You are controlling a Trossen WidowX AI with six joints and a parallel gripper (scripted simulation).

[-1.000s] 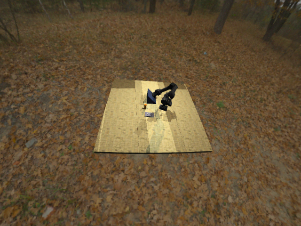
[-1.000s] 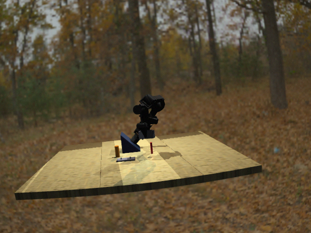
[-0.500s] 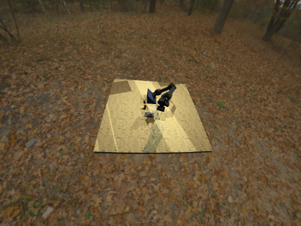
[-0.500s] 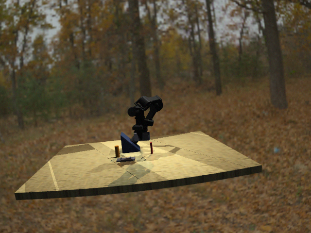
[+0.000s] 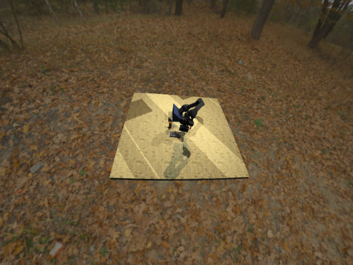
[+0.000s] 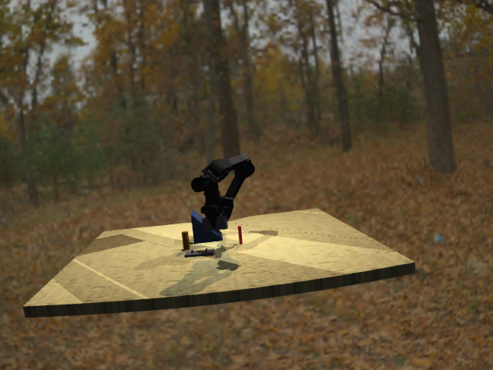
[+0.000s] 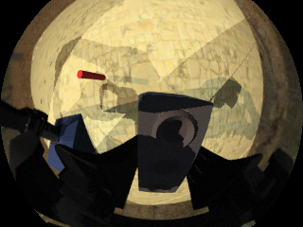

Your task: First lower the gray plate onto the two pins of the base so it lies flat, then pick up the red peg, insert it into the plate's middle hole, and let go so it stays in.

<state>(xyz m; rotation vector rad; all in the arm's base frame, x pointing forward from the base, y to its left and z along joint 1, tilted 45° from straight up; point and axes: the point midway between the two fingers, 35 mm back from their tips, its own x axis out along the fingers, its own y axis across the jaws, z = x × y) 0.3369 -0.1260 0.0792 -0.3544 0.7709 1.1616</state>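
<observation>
The red peg is 12 cm to the left of my gripper tip, 10 cm behind it and 7 cm below it. Round my gripper tip: orange cylinder: 14 cm behind, 12 cm to the right, 7 cm below; gray plate: 3 cm above.
</observation>
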